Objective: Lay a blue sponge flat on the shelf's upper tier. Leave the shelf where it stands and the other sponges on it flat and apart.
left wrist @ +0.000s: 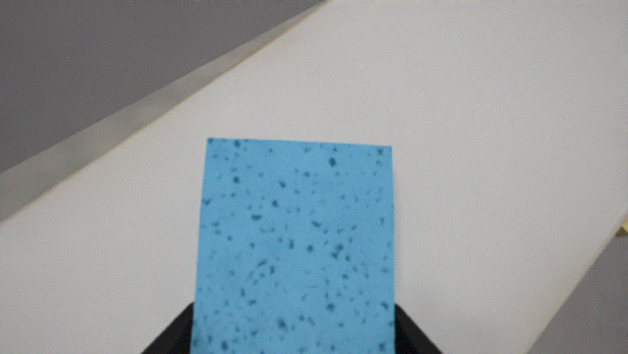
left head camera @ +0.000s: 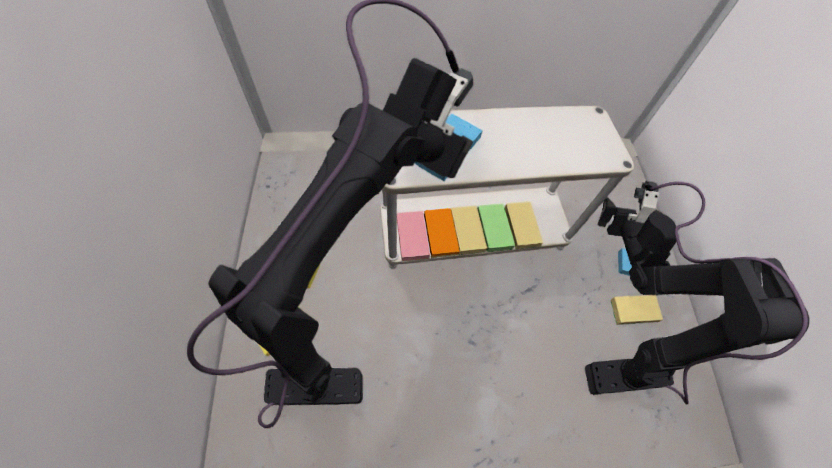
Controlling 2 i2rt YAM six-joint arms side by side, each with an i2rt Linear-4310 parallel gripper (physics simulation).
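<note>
A blue sponge (left head camera: 467, 129) (left wrist: 295, 225) is between the two fingers of my left gripper (left head camera: 461, 123) (left wrist: 295, 314), which is shut on it. The sponge is over the left part of the shelf's white upper tier (left head camera: 541, 139) (left wrist: 475, 125), turned at an angle to its edges; whether it touches the tier I cannot tell. On the lower tier a pink sponge (left head camera: 413, 235), an orange one (left head camera: 442, 232), a tan one (left head camera: 468, 229), a green one (left head camera: 496, 227) and another tan one (left head camera: 524, 224) lie flat in a row. My right gripper (left head camera: 626, 200) is open, right of the shelf.
Another blue sponge (left head camera: 624, 261) lies on the floor, partly hidden by the right arm. A tan sponge (left head camera: 637, 309) lies below it in the picture. Yellow pieces (left head camera: 312, 279) (left head camera: 264, 351) show beside the left arm. Grey posts (left head camera: 391, 227) carry the upper tier. Walls stand behind and at both sides.
</note>
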